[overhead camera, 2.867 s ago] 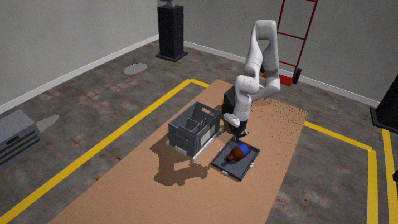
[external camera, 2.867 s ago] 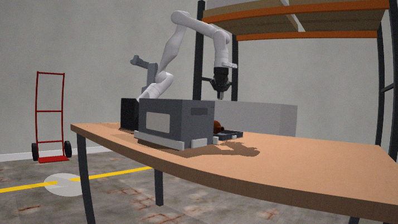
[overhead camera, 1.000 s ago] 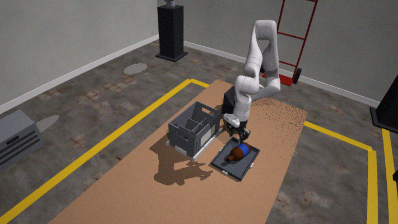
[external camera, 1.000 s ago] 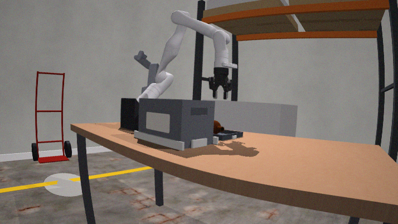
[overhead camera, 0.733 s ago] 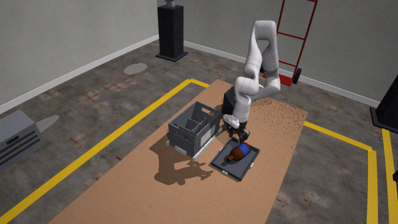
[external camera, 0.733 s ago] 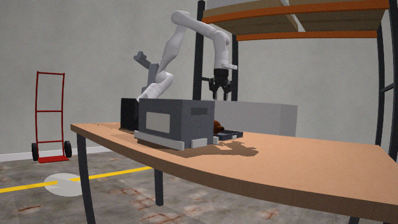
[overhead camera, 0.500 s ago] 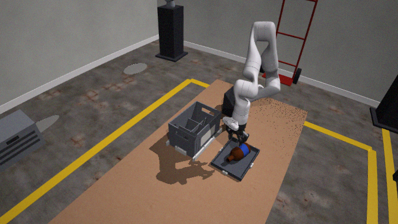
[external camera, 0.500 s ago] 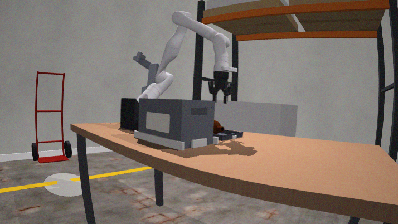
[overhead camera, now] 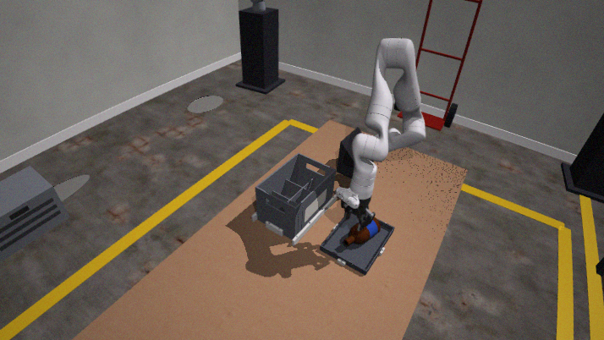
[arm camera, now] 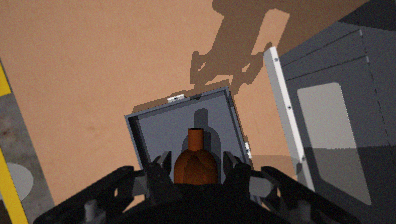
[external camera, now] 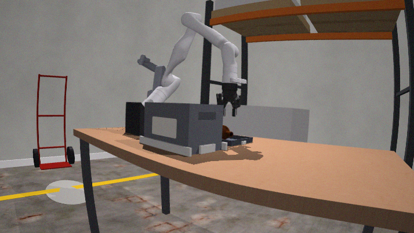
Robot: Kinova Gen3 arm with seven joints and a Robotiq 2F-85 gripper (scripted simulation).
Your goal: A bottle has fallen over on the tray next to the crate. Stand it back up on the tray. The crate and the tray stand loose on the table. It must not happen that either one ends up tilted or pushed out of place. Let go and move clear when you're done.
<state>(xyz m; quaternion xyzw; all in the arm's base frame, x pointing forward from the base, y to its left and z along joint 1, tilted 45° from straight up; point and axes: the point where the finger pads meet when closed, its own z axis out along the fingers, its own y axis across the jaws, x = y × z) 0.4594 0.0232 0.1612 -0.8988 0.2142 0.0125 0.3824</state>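
The brown bottle is 10 cm below my hand, 5 cm behind it and 2 cm to the left of it. The rest, counted from my hand: grey crate (26 cm to the right, 7 cm behind, 6 cm below); dark tray (13 cm below, 4 cm behind, 2 cm to the left).
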